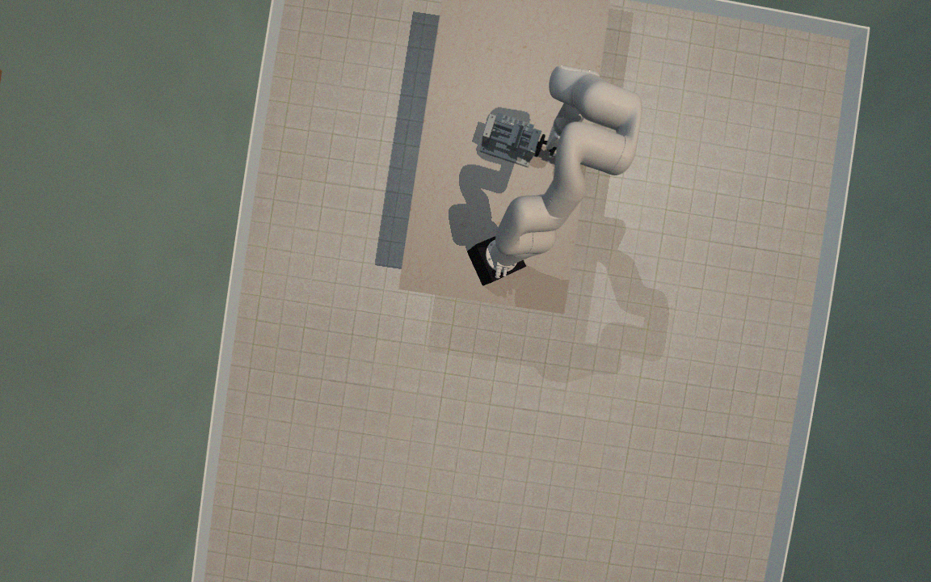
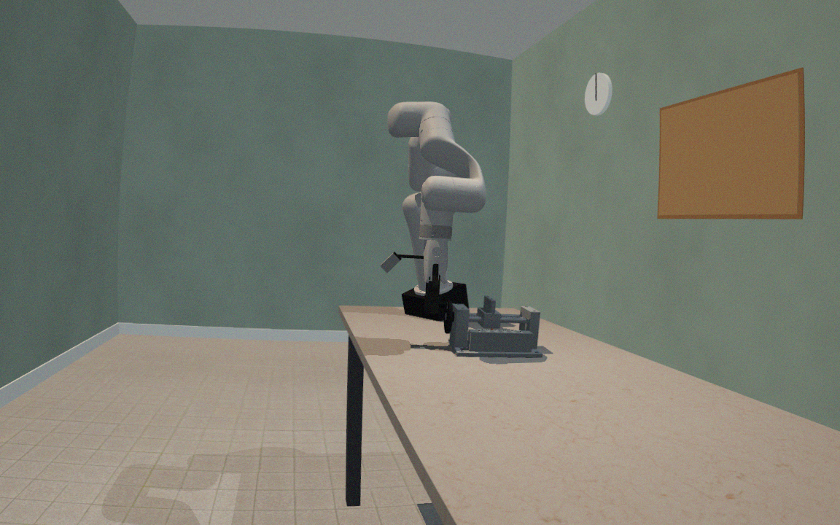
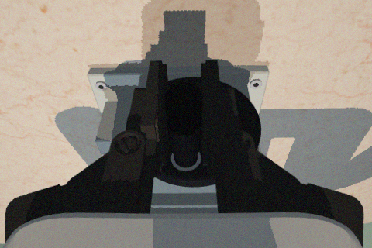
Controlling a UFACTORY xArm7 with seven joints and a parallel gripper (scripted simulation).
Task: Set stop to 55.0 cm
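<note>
Right now my hand is 3 cm short of the stop block, 14 cm to the right of it and 1 cm above it. Round my hand: crank handle 1 cm to the left; black handwheel 2 cm to the left, 1 cm below.
</note>
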